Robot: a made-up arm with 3 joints. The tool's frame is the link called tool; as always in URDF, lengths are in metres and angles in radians. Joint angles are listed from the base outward. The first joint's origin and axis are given. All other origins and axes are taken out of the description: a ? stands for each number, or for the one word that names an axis. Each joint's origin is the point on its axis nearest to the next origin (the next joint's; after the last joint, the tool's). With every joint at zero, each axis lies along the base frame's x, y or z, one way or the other. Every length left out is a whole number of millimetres.
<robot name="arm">
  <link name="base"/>
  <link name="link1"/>
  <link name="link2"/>
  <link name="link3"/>
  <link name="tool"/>
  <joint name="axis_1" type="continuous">
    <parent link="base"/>
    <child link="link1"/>
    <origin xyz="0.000 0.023 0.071" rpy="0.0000 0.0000 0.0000"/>
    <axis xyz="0 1 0"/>
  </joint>
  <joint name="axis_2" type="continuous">
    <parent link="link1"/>
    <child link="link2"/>
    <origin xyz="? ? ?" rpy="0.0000 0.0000 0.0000"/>
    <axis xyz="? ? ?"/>
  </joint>
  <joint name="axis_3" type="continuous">
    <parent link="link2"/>
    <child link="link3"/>
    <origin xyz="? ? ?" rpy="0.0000 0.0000 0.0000"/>
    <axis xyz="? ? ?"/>
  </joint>
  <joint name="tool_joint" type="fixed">
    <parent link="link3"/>
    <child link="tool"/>
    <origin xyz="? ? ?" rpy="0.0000 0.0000 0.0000"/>
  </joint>
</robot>
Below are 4 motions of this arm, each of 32 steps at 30 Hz.
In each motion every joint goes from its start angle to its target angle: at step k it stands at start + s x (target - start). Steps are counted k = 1, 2, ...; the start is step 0. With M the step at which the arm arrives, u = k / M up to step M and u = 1 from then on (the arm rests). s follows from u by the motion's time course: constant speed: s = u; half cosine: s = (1 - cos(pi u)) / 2; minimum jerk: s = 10 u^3 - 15 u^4 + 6 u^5.
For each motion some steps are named. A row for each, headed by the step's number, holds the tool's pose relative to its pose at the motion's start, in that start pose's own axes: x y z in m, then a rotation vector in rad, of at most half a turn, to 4 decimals.
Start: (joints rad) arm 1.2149 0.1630 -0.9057
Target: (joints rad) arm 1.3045 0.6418 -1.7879
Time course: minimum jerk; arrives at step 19
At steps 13, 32:
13: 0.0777 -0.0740 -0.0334 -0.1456 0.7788 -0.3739
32: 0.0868 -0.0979 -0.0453 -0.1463 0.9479 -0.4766

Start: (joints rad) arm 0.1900 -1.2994 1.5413
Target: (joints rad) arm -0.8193 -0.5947 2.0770
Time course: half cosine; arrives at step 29
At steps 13, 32:
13: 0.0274 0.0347 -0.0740 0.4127 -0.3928 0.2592
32: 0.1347 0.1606 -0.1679 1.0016 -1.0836 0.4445

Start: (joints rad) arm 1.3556 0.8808 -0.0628
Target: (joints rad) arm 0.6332 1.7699 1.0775
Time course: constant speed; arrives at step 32
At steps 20, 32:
20: -0.0898 -0.1634 0.0695 -0.6647 -0.8666 -0.2509
32: -0.1795 -0.2528 0.0964 -1.1704 -1.1929 -0.2353

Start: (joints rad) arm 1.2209 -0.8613 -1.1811
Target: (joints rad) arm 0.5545 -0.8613 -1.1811
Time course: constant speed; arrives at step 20
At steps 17, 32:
17: -0.1539 0.2051 0.0889 -0.3975 -0.3690 0.1633
32: -0.1867 0.2408 0.0897 -0.4677 -0.4341 0.1921

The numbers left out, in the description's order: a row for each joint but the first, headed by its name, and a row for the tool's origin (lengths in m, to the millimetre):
axis_2: xyz 0.350 0.000 -0.047, axis -1 0 0
axis_3: xyz 0.000 -0.029 -0.228, axis 0 -1 0
tool: xyz -0.020 0.000 0.119

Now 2 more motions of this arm.
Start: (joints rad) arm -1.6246 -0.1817 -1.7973
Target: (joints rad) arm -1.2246 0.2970 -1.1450
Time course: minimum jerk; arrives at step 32
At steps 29, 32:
29: 0.0791 -0.0993 -0.1148 -0.0676 -0.2356 -0.4625
32: 0.0795 -0.0997 -0.1158 -0.0698 -0.2371 -0.4655

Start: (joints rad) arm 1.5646 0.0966 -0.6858
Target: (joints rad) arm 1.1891 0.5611 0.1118
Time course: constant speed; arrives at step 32
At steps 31, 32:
31: -0.1506 -0.0572 0.0800 -0.4100 -1.1063 -0.2538
32: -0.1549 -0.0591 0.0807 -0.4266 -1.1403 -0.2601

